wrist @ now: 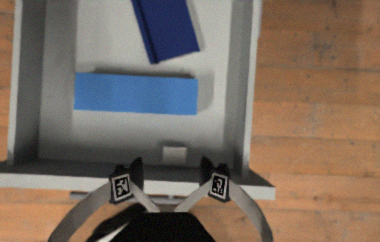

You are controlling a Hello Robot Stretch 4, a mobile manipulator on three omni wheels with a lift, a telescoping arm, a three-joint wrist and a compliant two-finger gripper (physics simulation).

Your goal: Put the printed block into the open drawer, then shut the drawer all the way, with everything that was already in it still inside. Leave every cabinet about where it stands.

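Places are measured from the robot's base along level axes (x left, y back, z up), in centimetres.
Pixels of known places: hand at its tool point: [172, 175].
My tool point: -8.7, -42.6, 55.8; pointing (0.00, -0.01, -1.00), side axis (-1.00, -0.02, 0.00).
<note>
For each thing: its top centre in the pictures, then the offset to it from my tool point, as dx, dy, dz. "spot": a spot on its surface instead. Level surfaces: height alone.
- small pale block at its top centre: [174, 155] +0.1, +0.6, -16.3
- long light-blue box at its top centre: [136, 94] +6.5, -9.4, -16.5
- dark blue book at its top centre: [163, 17] +2.5, -22.8, -18.3
- drawer's front panel at a spot on its surface: [45, 181] spot: +16.8, +3.1, -8.9
- handle at a spot on its surface: [82, 195] spot: +14.3, +6.8, -14.8
- Wooden floor at its surface level: dz -58.6
The open drawer [11, 125] is seen from above, with grey walls and a pale floor. A small pale block [174, 155] lies on the drawer floor close to the front wall; no print can be made out on it. A long light-blue box [136, 94] and a dark blue book [169, 30], partly cut off by the view's top edge, also lie inside. My gripper [171, 172] is open, its fingers apart with nothing between them. It is above the drawer's front edge, on the near side of the block and apart from it.
The drawer's front panel [45, 181] runs across the view beneath the fingers, with a handle [82, 195] on its outer side. Wooden floor [315, 120] shows to the right of the drawer and in front of it. The cabinet body does not show.
</note>
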